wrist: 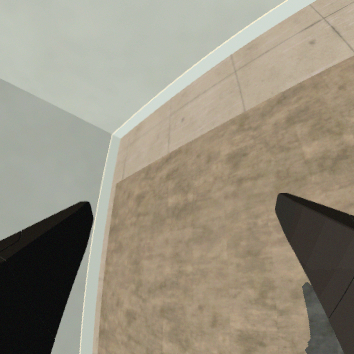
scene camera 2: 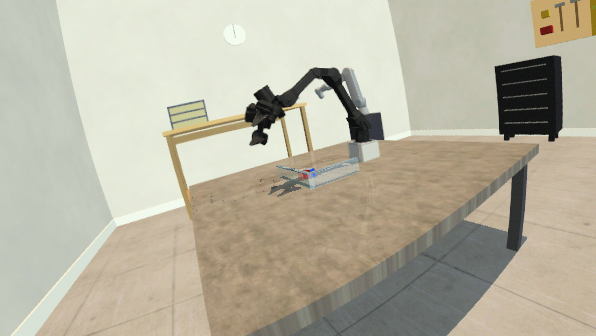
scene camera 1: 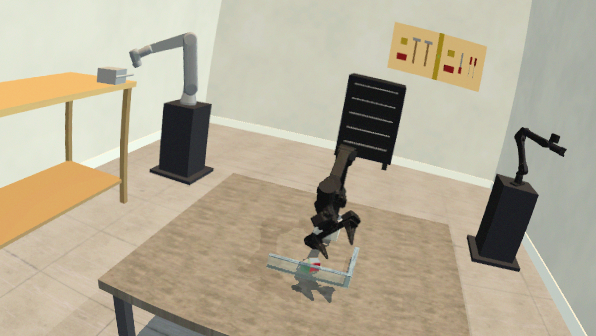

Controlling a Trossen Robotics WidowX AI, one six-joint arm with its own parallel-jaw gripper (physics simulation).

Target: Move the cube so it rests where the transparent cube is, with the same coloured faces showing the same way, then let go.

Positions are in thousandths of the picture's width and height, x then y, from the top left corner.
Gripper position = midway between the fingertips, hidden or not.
my gripper: wrist 524, 583; scene camera 2 422, 406; scene camera 1 570, 749
